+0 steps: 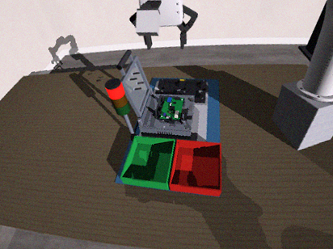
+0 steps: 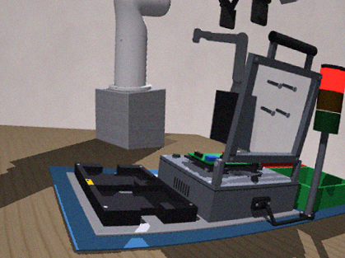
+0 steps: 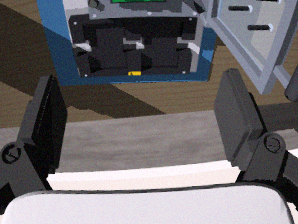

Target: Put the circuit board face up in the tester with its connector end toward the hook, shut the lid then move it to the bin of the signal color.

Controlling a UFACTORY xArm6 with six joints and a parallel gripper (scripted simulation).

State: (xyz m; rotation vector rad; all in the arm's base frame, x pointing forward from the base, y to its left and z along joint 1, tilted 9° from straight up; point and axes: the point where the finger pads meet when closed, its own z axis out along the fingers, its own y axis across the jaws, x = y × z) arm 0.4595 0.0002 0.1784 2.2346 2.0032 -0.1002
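Now: hand 24 cm above the green circuit board. Round my hand: clear lid: 12 cm ahead, 1 cm to the right, 13 cm below; green bin: 7 cm ahead, 19 cm to the left, 30 cm below; plate: 1 cm ahead, 1 cm to the left, 25 cm below.
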